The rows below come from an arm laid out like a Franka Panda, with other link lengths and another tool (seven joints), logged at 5 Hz.
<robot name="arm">
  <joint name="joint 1" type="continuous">
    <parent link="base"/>
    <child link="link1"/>
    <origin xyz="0 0 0.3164"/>
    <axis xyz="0 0 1"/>
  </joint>
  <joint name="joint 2" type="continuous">
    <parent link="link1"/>
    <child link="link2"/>
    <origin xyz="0 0 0" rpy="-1.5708 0 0"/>
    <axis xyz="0 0 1"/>
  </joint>
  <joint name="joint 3" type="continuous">
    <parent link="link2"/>
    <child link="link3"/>
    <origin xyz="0 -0.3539 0" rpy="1.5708 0 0"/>
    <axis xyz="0 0 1"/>
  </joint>
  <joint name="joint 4" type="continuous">
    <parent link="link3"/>
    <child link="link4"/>
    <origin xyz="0.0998 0 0" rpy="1.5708 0 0"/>
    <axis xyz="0 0 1"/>
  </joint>
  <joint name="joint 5" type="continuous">
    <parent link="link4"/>
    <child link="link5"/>
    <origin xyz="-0.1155 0.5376 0" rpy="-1.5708 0 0"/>
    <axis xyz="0 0 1"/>
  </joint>
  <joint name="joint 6" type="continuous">
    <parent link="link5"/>
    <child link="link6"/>
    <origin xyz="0 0 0" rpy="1.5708 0 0"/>
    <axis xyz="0 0 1"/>
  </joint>
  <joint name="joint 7" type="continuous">
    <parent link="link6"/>
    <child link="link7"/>
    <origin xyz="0.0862 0 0" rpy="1.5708 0 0"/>
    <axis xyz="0 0 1"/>
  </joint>
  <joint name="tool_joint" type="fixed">
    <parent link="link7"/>
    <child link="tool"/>
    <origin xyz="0.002 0.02 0.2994" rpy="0.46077 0 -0.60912"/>
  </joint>
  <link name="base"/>
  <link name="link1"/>
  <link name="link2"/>
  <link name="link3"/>
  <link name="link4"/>
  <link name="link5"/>
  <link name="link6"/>
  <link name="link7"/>
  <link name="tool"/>
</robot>
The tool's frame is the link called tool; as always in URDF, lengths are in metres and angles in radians. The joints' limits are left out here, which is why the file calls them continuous.
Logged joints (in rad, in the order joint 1, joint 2, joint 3, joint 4, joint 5, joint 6, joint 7), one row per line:
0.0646 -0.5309 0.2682 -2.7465 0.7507 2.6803 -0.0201
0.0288 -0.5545 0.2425 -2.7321 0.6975 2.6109 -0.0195
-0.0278 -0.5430 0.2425 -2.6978 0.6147 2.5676 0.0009
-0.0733 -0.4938 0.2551 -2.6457 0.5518 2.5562 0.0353
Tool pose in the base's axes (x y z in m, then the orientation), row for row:
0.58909 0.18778 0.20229 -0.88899 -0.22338 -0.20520 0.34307
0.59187 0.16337 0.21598 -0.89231 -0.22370 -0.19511 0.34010
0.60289 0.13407 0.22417 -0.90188 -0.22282 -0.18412 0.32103
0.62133 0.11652 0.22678 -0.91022 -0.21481 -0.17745 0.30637
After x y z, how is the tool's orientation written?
As a quaternion, x y z w.
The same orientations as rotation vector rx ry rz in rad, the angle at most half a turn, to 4 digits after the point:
-2.3104 -0.5806 -0.5333
-2.3224 -0.5822 -0.5078
-2.3693 -0.5854 -0.4837
-2.4085 -0.5684 -0.4695

